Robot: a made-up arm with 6 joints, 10 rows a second.
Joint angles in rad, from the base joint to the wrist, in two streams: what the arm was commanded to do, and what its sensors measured. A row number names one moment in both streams.
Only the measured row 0 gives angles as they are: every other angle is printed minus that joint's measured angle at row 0.
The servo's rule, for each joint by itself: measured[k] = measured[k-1] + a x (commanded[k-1-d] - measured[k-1]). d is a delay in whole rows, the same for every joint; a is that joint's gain. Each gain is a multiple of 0.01, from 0.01 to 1. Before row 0 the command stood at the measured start. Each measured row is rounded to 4 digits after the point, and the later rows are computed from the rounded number. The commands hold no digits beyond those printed.
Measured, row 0:
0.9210 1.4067 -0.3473 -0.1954 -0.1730 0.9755
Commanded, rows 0 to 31:
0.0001 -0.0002 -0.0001 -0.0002 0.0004 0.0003
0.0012 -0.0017 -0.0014 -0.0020 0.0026 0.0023
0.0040 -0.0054 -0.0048 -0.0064 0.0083 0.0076
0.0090 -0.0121 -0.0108 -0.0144 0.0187 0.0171
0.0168 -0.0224 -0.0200 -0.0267 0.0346 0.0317
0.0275 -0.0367 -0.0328 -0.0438 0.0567 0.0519
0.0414 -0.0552 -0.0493 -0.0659 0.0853 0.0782
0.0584 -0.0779 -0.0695 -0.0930 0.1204 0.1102
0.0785 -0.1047 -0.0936 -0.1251 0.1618 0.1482
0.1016 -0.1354 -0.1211 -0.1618 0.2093 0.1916
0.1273 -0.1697 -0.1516 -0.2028 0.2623 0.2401
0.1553 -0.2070 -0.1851 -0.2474 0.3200 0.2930
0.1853 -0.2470 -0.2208 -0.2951 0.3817 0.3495
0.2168 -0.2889 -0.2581 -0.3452 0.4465 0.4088
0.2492 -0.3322 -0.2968 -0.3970 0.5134 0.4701
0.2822 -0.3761 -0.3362 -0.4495 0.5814 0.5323
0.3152 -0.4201 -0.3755 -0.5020 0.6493 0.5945
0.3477 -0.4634 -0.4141 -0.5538 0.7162 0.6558
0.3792 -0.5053 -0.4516 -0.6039 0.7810 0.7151
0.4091 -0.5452 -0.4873 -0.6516 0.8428 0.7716
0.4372 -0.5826 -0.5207 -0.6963 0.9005 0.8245
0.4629 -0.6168 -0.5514 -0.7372 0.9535 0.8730
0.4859 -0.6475 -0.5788 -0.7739 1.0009 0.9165
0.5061 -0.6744 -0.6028 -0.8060 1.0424 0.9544
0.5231 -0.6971 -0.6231 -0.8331 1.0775 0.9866
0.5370 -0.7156 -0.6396 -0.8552 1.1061 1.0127
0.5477 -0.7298 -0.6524 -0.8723 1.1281 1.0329
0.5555 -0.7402 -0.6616 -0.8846 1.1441 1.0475
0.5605 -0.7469 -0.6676 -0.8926 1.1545 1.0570
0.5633 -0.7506 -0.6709 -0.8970 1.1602 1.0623
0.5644 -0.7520 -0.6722 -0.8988 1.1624 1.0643
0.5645 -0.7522 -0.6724 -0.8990 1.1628 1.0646
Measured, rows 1 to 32:
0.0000 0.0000 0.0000 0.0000 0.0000 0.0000
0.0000 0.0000 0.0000 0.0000 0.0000 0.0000
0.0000 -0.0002 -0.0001 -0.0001 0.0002 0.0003
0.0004 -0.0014 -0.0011 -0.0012 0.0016 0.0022
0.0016 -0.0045 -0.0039 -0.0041 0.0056 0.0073
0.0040 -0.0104 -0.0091 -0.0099 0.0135 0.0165
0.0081 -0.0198 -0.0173 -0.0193 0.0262 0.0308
0.0143 -0.0330 -0.0289 -0.0330 0.0445 0.0506
0.0230 -0.0503 -0.0442 -0.0514 0.0690 0.0765
0.0343 -0.0718 -0.0632 -0.0747 0.0998 0.1082
0.0484 -0.0975 -0.0860 -0.1029 0.1370 0.1458
0.0654 -0.1271 -0.1123 -0.1359 0.1804 0.1889
0.0852 -0.1603 -0.1418 -0.1734 0.2295 0.2370
0.1076 -0.1967 -0.1743 -0.2148 0.2838 0.2896
0.1325 -0.2359 -0.2092 -0.2598 0.3425 0.3459
0.1595 -0.2772 -0.2459 -0.3076 0.4049 0.4050
0.1882 -0.3201 -0.2841 -0.3577 0.4700 0.4662
0.2183 -0.3638 -0.3232 -0.4091 0.5368 0.5283
0.2493 -0.4077 -0.3624 -0.4611 0.6043 0.5905
0.2808 -0.4511 -0.4012 -0.5130 0.6714 0.6519
0.3123 -0.4934 -0.4390 -0.5639 0.7372 0.7113
0.3433 -0.5338 -0.4752 -0.6130 0.8006 0.7680
0.3733 -0.5719 -0.5093 -0.6596 0.8605 0.8211
0.4020 -0.6069 -0.5409 -0.7031 0.9163 0.8699
0.4288 -0.6386 -0.5693 -0.7427 0.9671 0.9137
0.4535 -0.6665 -0.5944 -0.7781 1.0123 0.9520
0.4758 -0.6904 -0.6159 -0.8089 1.0514 0.9845
0.4954 -0.7101 -0.6337 -0.8348 1.0842 1.0110
0.5121 -0.7255 -0.6477 -0.8558 1.1105 1.0316
0.5260 -0.7370 -0.6581 -0.8719 1.1307 1.0465
0.5370 -0.7447 -0.6652 -0.8835 1.1450 1.0564
0.5454 -0.7493 -0.6695 -0.8911 1.1541 1.0619
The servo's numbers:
d 2
a 0.32 0.78 0.75 0.56 0.60 0.94

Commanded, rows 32 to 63:
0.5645 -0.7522 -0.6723 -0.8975 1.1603 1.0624
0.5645 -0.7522 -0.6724 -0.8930 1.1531 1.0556
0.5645 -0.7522 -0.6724 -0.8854 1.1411 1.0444
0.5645 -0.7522 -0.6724 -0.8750 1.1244 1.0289
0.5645 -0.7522 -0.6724 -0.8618 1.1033 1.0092
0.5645 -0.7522 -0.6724 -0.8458 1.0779 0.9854
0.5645 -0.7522 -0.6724 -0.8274 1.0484 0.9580
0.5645 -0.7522 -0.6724 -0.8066 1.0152 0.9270
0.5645 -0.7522 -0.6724 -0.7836 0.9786 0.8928
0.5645 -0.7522 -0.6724 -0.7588 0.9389 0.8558
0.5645 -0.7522 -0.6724 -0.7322 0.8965 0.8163
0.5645 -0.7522 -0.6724 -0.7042 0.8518 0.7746
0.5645 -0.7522 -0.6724 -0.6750 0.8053 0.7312
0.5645 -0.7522 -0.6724 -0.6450 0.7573 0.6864
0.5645 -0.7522 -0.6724 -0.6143 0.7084 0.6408
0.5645 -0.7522 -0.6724 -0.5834 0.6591 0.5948
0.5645 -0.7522 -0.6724 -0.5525 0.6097 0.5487
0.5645 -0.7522 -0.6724 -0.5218 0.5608 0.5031
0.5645 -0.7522 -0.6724 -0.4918 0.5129 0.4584
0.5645 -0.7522 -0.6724 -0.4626 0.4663 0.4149
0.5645 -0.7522 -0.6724 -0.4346 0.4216 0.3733
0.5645 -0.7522 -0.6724 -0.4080 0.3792 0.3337
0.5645 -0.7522 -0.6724 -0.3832 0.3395 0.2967
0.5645 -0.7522 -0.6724 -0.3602 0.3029 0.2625
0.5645 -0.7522 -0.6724 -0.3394 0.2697 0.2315
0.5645 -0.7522 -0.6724 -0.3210 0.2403 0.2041
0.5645 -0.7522 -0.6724 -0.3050 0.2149 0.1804
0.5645 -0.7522 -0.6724 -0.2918 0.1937 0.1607
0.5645 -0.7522 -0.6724 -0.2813 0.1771 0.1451
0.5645 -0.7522 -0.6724 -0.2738 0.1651 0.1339
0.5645 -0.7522 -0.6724 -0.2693 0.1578 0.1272
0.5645 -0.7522 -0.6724 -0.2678 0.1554 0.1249
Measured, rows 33 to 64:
0.5515 -0.7514 -0.6715 -0.8954 1.1591 1.0642
0.5557 -0.7520 -0.6722 -0.8974 1.1613 1.0646
0.5585 -0.7522 -0.6723 -0.8975 1.1607 1.0625
0.5604 -0.7522 -0.6724 -0.8950 1.1561 1.0560
0.5617 -0.7522 -0.6724 -0.8896 1.1471 1.0451
0.5626 -0.7522 -0.6724 -0.8814 1.1335 1.0299
0.5632 -0.7522 -0.6724 -0.8704 1.1154 1.0104
0.5636 -0.7522 -0.6724 -0.8566 1.0929 0.9869
0.5639 -0.7522 -0.6724 -0.8402 1.0662 0.9597
0.5641 -0.7522 -0.6724 -0.8214 1.0356 0.9290
0.5642 -0.7522 -0.6724 -0.8002 1.0014 0.8950
0.5643 -0.7522 -0.6724 -0.7770 0.9639 0.8582
0.5644 -0.7522 -0.6724 -0.7519 0.9235 0.8188
0.5644 -0.7522 -0.6724 -0.7252 0.8805 0.7773
0.5644 -0.7522 -0.6724 -0.6971 0.8354 0.7340
0.5644 -0.7522 -0.6724 -0.6679 0.7885 0.6893
0.5644 -0.7522 -0.6724 -0.6379 0.7404 0.6437
0.5644 -0.7522 -0.6724 -0.6074 0.6916 0.5977
0.5644 -0.7522 -0.6724 -0.5767 0.6425 0.5516
0.5644 -0.7522 -0.6724 -0.5460 0.5935 0.5060
0.5644 -0.7522 -0.6724 -0.5156 0.5451 0.4613
0.5644 -0.7522 -0.6724 -0.4859 0.4978 0.4177
0.5644 -0.7522 -0.6724 -0.4572 0.4521 0.3760
0.5644 -0.7522 -0.6724 -0.4296 0.4084 0.3362
0.5644 -0.7522 -0.6724 -0.4036 0.3671 0.2991
0.5644 -0.7522 -0.6724 -0.3793 0.3286 0.2647
0.5644 -0.7522 -0.6724 -0.3570 0.2933 0.2335
0.5644 -0.7522 -0.6724 -0.3368 0.2615 0.2059
0.5644 -0.7522 -0.6724 -0.3190 0.2335 0.1819
0.5644 -0.7522 -0.6724 -0.3038 0.2096 0.1620
0.5644 -0.7522 -0.6724 -0.2912 0.1901 0.1461
0.5644 -0.7522 -0.6724 -0.2815 0.1751 0.1346

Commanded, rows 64 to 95:
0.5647 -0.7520 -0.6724 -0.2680 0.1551 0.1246
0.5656 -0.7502 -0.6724 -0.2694 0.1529 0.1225
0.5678 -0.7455 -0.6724 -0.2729 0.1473 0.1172
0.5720 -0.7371 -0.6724 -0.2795 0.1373 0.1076
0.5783 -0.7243 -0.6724 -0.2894 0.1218 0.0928
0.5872 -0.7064 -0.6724 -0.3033 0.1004 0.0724
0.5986 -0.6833 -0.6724 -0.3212 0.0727 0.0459
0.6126 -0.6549 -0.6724 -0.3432 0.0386 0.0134
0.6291 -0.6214 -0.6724 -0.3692 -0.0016 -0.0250
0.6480 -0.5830 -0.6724 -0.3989 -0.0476 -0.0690
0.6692 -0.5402 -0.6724 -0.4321 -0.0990 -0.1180
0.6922 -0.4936 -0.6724 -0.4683 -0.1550 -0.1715
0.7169 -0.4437 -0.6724 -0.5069 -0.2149 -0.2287
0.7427 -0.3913 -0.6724 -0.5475 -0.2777 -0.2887
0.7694 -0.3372 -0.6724 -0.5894 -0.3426 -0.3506
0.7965 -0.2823 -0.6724 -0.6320 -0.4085 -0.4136
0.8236 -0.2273 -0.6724 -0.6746 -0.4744 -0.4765
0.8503 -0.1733 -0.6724 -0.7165 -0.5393 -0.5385
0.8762 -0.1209 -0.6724 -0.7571 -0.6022 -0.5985
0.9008 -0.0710 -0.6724 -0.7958 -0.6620 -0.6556
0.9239 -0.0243 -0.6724 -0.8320 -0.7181 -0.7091
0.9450 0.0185 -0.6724 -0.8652 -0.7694 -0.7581
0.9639 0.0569 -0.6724 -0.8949 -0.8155 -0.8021
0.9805 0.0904 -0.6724 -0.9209 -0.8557 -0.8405
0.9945 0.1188 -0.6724 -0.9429 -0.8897 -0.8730
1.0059 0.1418 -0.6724 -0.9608 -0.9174 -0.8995
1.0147 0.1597 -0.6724 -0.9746 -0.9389 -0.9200
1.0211 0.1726 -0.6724 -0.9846 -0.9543 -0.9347
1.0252 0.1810 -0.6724 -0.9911 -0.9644 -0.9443
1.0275 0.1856 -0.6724 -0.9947 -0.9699 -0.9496
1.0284 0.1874 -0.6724 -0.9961 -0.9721 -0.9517
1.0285 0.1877 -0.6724 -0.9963 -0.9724 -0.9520
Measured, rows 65 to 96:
0.5644 -0.7522 -0.6724 -0.2747 0.1647 0.1276
0.5644 -0.7522 -0.6724 -0.2708 0.1591 0.1251
0.5645 -0.7520 -0.6724 -0.2692 0.1567 0.1246
0.5649 -0.7506 -0.6724 -0.2693 0.1544 0.1226
0.5658 -0.7466 -0.6724 -0.2713 0.1501 0.1175
0.5678 -0.7392 -0.6724 -0.2759 0.1424 0.1082
0.5712 -0.7276 -0.6724 -0.2835 0.1300 0.0937
0.5763 -0.7111 -0.6724 -0.2946 0.1122 0.0737
0.5834 -0.6894 -0.6724 -0.3095 0.0885 0.0476
0.5927 -0.6625 -0.6724 -0.3284 0.0586 0.0155
0.6043 -0.6304 -0.6724 -0.3512 0.0225 -0.0226
0.6183 -0.5934 -0.6724 -0.3779 -0.0196 -0.0662
0.6346 -0.5519 -0.6724 -0.4083 -0.0672 -0.1149
0.6530 -0.5064 -0.6724 -0.4419 -0.1199 -0.1681
0.6734 -0.4575 -0.6724 -0.4783 -0.1769 -0.2251
0.6956 -0.4059 -0.6724 -0.5171 -0.2374 -0.2849
0.7192 -0.3523 -0.6724 -0.5576 -0.3005 -0.3467
0.7439 -0.2977 -0.6724 -0.5993 -0.3653 -0.4096
0.7694 -0.2428 -0.6724 -0.6415 -0.4308 -0.4725
0.7953 -0.1886 -0.6724 -0.6835 -0.4959 -0.5345
0.8212 -0.1358 -0.6724 -0.7247 -0.5597 -0.5947
0.8467 -0.0853 -0.6724 -0.7645 -0.6211 -0.6519
0.8714 -0.0377 -0.6724 -0.8023 -0.6793 -0.7057
0.8950 0.0061 -0.6724 -0.8375 -0.7334 -0.7550
0.9170 0.0457 -0.6724 -0.8696 -0.7827 -0.7993
0.9373 0.0806 -0.6724 -0.8983 -0.8265 -0.8380
0.9556 0.1104 -0.6724 -0.9233 -0.8644 -0.8709
0.9717 0.1349 -0.6724 -0.9443 -0.8962 -0.8978
0.9855 0.1542 -0.6724 -0.9613 -0.9218 -0.9187
0.9969 0.1686 -0.6724 -0.9743 -0.9413 -0.9337
1.0060 0.1783 -0.6724 -0.9837 -0.9552 -0.9437
1.0129 0.1840 -0.6724 -0.9899 -0.9640 -0.9492

